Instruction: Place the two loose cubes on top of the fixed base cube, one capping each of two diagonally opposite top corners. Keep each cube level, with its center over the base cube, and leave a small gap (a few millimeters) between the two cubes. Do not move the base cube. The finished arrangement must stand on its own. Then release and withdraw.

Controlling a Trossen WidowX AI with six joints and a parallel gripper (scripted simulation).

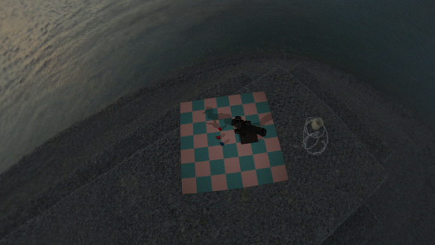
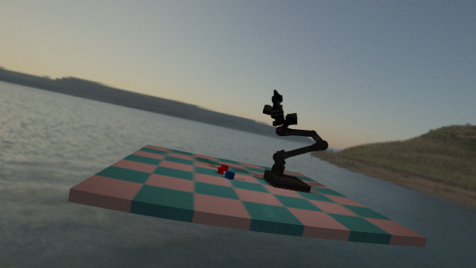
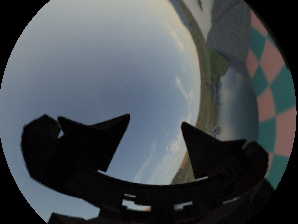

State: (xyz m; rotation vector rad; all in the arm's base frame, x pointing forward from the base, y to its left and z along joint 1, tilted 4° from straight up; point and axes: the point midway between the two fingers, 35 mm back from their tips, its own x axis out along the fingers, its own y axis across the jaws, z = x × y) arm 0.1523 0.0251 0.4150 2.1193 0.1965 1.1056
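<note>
Right now my gripper tip is 480 mm above the blue cube, 150 mm short of it and 10 mm to the left of it.
</note>
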